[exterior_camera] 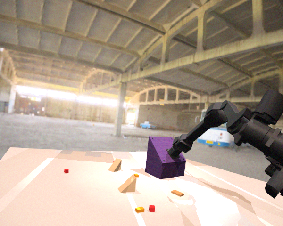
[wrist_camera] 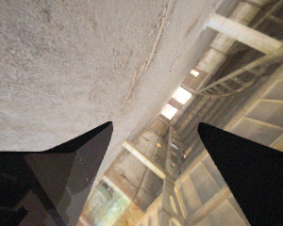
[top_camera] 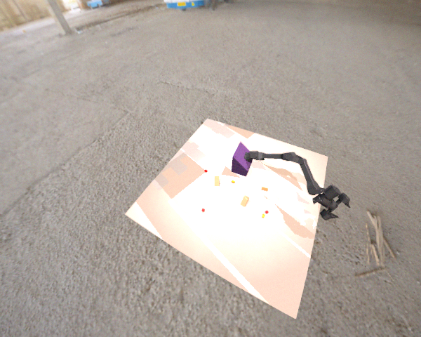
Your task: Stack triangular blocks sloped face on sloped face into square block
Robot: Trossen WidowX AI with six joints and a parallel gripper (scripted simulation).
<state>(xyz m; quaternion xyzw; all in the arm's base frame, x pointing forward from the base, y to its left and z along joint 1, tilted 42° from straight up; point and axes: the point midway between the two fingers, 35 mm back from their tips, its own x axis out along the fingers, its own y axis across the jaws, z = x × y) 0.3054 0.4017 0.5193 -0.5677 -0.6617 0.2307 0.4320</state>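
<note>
The tan triangular block lies 600 mm to the right of my gripper tip, 190 mm below it and 20 mm ahead of it.
</note>
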